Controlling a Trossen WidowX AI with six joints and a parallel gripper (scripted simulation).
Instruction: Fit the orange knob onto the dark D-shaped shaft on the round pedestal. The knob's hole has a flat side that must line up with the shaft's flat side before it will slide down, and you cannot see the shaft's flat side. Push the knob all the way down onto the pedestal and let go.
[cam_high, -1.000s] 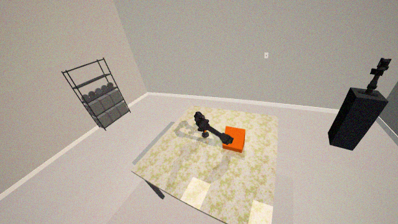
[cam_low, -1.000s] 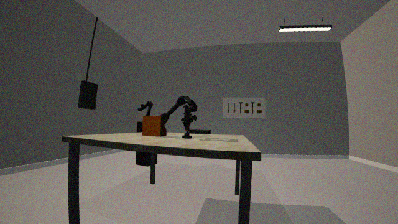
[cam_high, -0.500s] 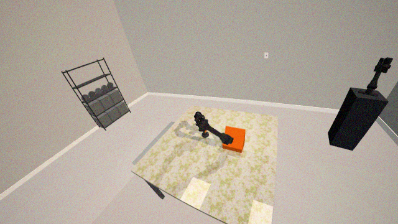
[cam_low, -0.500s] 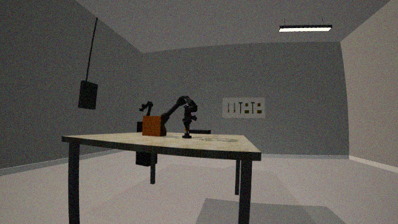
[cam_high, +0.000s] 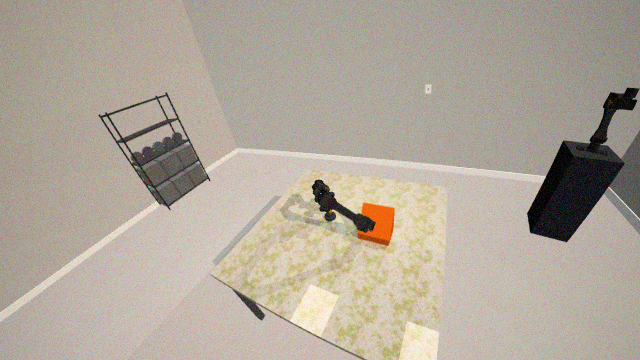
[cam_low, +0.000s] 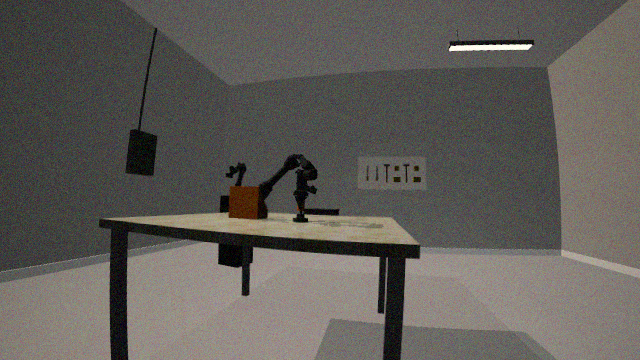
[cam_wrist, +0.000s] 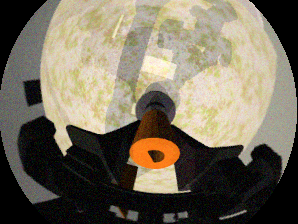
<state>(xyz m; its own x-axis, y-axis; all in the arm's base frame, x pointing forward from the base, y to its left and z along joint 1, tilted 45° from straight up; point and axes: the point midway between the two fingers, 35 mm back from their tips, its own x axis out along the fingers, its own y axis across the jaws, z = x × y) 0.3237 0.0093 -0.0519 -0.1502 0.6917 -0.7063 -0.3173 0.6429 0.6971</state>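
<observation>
Now: gripper tip 20 mm below the orange knob. The rest, counted from my gripper tip: dark pedestal 40 mm below.
</observation>
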